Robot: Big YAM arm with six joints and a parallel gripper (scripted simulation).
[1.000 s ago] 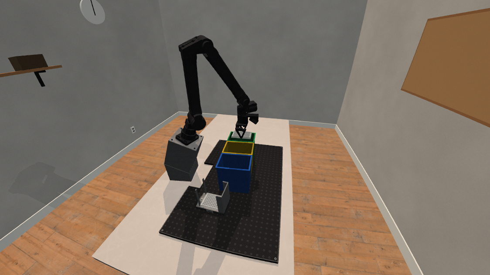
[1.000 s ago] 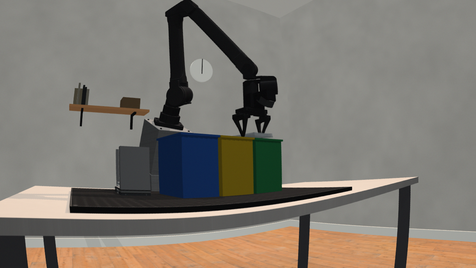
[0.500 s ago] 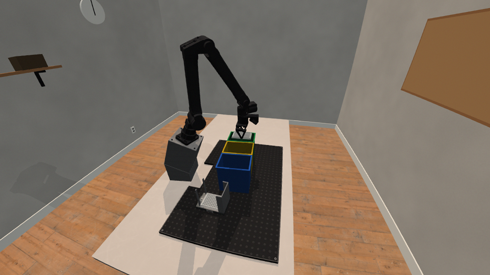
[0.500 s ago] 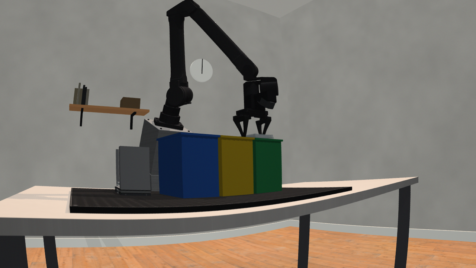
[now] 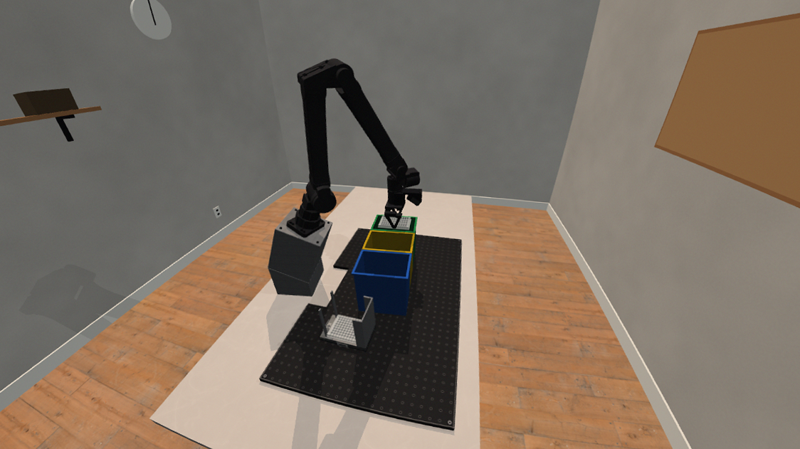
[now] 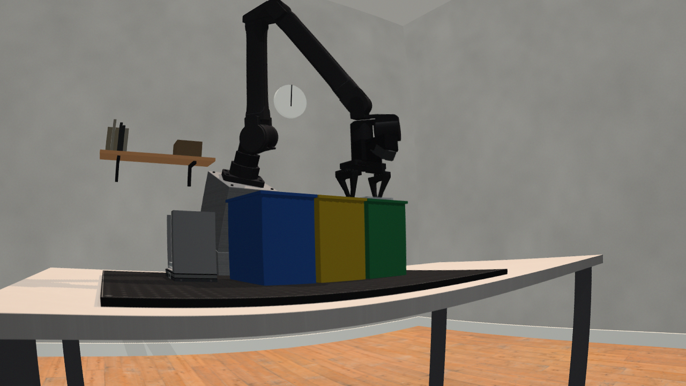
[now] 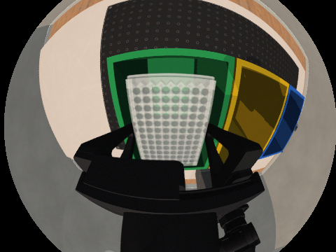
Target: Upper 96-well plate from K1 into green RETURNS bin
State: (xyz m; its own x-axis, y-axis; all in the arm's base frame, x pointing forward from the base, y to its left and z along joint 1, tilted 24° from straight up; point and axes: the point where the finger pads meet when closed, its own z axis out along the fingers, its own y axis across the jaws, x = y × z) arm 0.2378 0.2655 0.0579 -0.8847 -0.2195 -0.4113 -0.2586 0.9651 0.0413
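The green bin is 100 mm below my hand. Round my hand: grey rack wall: 420 mm to the right, 110 mm below, 100 mm ahead; then yellow bin: 130 mm to the right, 100 mm below, 30 mm ahead; then blue bin: 260 mm to the right, 100 mm below, 70 mm ahead.
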